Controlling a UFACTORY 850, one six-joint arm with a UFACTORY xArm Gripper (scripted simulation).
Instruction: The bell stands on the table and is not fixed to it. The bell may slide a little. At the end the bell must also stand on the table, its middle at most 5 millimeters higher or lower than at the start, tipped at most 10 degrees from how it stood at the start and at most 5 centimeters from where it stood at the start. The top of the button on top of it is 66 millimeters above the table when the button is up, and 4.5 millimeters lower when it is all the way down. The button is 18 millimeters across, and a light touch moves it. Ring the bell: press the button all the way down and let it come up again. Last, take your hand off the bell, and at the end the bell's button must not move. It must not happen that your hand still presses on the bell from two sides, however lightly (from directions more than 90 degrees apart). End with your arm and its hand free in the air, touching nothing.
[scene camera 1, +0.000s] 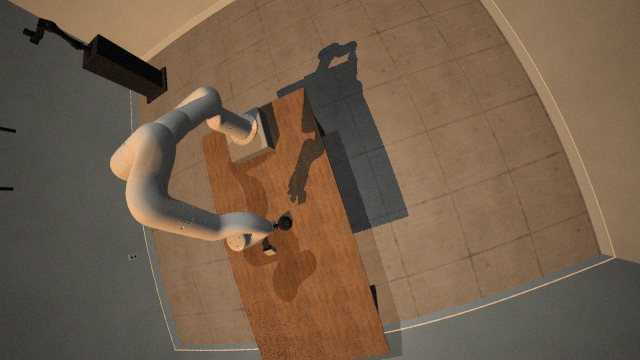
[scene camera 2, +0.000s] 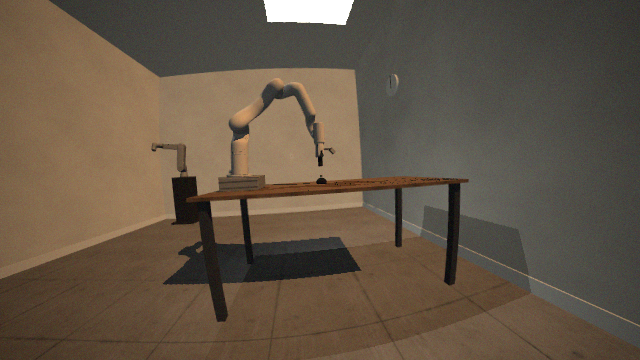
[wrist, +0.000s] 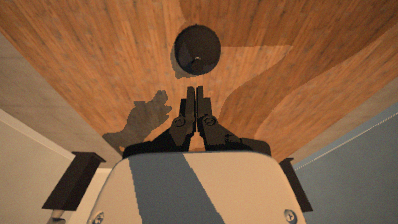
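Note:
I can see a bell (wrist: 197, 41), and with it my own gripper (wrist: 196, 96).

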